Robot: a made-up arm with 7 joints. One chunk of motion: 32 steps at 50 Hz.
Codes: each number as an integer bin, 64 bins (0 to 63) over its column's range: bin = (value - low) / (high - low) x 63, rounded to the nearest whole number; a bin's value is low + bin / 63 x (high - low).
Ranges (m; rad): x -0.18..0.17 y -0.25..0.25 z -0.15..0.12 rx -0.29..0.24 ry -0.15..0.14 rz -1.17..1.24
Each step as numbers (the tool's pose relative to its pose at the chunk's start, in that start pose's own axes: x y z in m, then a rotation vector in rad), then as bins.
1 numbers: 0.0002 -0.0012 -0.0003 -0.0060 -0.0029 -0.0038
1 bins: 32 31 35 34 32 30
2 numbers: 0.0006 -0.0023 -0.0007 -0.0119 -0.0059 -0.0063
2 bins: 33 31 35 33 31 30
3 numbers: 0.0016 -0.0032 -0.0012 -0.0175 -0.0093 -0.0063
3 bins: 33 31 35 32 31 30
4 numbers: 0.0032 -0.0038 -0.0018 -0.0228 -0.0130 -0.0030
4 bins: 33 31 35 32 30 31
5 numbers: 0.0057 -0.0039 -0.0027 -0.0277 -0.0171 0.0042
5 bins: 33 31 34 31 29 31
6 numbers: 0.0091 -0.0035 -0.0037 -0.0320 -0.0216 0.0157
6 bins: 34 31 34 31 28 31
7 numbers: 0.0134 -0.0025 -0.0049 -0.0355 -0.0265 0.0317
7 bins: 35 31 34 30 27 31
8 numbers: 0.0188 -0.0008 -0.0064 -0.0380 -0.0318 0.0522
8 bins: 36 31 34 30 26 32
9 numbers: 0.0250 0.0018 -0.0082 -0.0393 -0.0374 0.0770
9 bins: 37 32 33 30 24 33
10 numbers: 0.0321 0.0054 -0.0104 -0.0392 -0.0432 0.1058
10 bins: 38 32 33 30 23 33
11 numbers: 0.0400 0.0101 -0.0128 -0.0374 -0.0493 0.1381
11 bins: 40 33 32 30 22 34
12 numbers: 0.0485 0.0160 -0.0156 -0.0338 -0.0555 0.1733
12 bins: 41 34 31 30 21 35
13 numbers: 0.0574 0.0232 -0.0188 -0.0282 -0.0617 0.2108
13 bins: 43 34 31 31 19 36
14 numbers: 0.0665 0.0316 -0.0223 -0.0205 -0.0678 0.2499
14 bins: 44 35 30 32 18 37
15 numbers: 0.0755 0.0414 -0.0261 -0.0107 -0.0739 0.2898
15 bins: 46 37 29 33 17 38
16 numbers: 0.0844 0.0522 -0.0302 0.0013 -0.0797 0.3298
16 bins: 48 38 28 35 15 39
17 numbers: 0.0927 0.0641 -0.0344 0.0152 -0.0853 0.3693
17 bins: 49 40 27 36 14 40
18 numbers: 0.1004 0.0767 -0.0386 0.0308 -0.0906 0.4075
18 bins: 50 41 26 38 13 41
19 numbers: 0.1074 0.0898 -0.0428 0.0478 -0.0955 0.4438
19 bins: 52 43 25 40 12 42
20 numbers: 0.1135 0.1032 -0.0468 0.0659 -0.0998 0.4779
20 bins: 53 45 24 42 11 43
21 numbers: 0.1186 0.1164 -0.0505 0.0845 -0.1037 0.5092
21 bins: 54 46 23 45 10 44
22 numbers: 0.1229 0.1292 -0.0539 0.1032 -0.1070 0.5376
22 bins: 55 48 22 47 9 45
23 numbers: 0.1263 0.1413 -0.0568 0.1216 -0.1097 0.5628
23 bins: 55 49 22 49 9 45
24 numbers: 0.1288 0.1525 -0.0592 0.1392 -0.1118 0.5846
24 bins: 56 51 21 51 8 46
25 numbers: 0.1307 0.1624 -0.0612 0.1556 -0.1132 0.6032
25 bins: 56 52 21 53 8 46
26 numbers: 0.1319 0.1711 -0.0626 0.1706 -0.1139 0.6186
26 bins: 56 53 20 55 8 47
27 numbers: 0.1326 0.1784 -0.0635 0.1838 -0.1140 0.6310
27 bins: 56 54 20 56 8 47
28 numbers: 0.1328 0.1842 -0.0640 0.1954 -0.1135 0.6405
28 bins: 56 55 20 58 8 47
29 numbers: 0.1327 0.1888 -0.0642 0.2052 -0.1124 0.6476
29 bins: 56 55 20 59 8 48
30 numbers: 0.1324 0.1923 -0.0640 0.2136 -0.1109 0.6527
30 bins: 56 56 20 60 8 48
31 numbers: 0.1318 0.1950 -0.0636 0.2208 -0.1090 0.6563
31 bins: 56 56 20 61 9 48
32 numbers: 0.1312 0.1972 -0.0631 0.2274 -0.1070 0.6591
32 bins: 56 56 20 62 9 48
